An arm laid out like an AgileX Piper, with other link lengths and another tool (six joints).
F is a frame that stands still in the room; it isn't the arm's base.
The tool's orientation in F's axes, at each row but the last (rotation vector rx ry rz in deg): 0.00 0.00 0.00; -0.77 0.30 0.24; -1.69 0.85 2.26; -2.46 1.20 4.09
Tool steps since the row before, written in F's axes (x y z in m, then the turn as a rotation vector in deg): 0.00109 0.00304 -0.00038 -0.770 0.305 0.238; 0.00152 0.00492 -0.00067 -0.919 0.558 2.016; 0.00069 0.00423 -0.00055 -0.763 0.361 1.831; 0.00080 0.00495 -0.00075 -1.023 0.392 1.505
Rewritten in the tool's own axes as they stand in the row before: 0.00109 0.00304 -0.00038 -0.770 0.305 0.238; 0.00154 0.00492 -0.00060 -0.927 0.535 2.019; 0.00086 0.00421 -0.00041 -0.776 0.337 1.830; 0.00117 0.00491 -0.00052 -1.026 0.401 1.501
